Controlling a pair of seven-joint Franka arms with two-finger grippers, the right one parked.
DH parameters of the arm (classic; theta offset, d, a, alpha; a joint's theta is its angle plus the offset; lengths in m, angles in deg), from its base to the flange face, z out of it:
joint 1: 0 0.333 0 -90
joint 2: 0 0 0 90
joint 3: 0 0.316 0.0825 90
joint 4: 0 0 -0.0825 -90
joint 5: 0 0.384 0 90
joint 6: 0 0 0.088 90
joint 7: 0 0.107 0 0
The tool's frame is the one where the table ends.
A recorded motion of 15 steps. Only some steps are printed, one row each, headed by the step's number.
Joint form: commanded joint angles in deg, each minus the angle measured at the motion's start. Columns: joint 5, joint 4, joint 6, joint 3, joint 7, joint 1, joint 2.
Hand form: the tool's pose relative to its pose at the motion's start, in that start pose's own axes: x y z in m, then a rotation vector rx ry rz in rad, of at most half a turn. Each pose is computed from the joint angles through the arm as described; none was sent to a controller.
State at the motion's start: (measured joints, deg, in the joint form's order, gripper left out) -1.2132 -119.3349 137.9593 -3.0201 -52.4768 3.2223 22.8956
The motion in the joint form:
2: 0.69 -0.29 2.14 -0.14 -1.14 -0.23 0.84
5: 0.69 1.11 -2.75 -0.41 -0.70 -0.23 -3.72
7: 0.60 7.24 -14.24 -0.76 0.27 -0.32 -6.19
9: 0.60 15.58 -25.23 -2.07 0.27 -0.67 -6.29
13: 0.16 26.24 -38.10 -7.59 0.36 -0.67 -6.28
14: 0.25 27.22 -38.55 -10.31 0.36 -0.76 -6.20
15: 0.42 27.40 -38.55 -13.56 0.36 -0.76 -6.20
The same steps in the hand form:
2: -0.0020 0.0030 0.0074 -0.0099 0.0160 -0.0050
5: -0.0037 0.0077 -0.0417 -0.0233 0.0288 0.0093
7: -0.0035 0.0183 -0.0963 0.0169 -0.0021 0.0344
9: -0.0111 0.0389 -0.1474 0.0504 -0.0325 0.0641
13: -0.0560 0.0738 -0.2163 0.0687 -0.0758 0.1608
14: -0.0800 0.0878 -0.2232 0.0587 -0.0774 0.2096
15: -0.1091 0.1012 -0.2255 0.0523 -0.0816 0.2661

